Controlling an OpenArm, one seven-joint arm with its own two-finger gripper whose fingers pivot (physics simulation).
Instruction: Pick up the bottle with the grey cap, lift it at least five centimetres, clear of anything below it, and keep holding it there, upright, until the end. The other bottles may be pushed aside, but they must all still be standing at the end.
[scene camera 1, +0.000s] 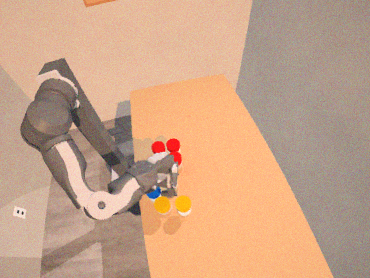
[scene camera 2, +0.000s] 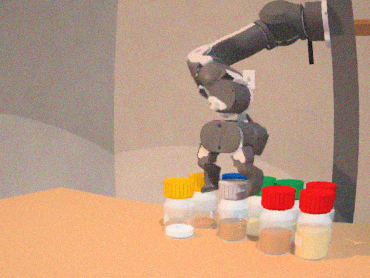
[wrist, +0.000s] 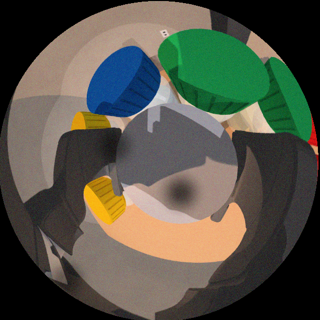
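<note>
The bottle with the grey cap (scene camera 2: 232, 216) (wrist: 175, 162) stands upright on the table, among the other bottles; I cannot make it out under the gripper in scene camera 1. My gripper (scene camera 1: 171, 183) (scene camera 2: 231, 192) (wrist: 167, 169) is partly open and points down over this bottle. In the wrist view the round grey cap fills the space between the fingers, one finger on each side and very close to its edge. In scene camera 2 the fingertips are at about the height of the cap. Whether either finger touches the cap cannot be told.
Bottles with yellow caps (scene camera 1: 183, 203) (scene camera 2: 178, 187) (wrist: 105, 201), a blue cap (scene camera 1: 153, 193) (scene camera 2: 234, 176) (wrist: 122, 82), green caps (scene camera 2: 290, 187) (wrist: 213, 70) and red caps (scene camera 1: 173, 145) (scene camera 2: 316, 201) stand close around on the table (scene camera 1: 225, 200) (scene camera 2: 100, 240). Green and blue caps are beside the fingers.
</note>
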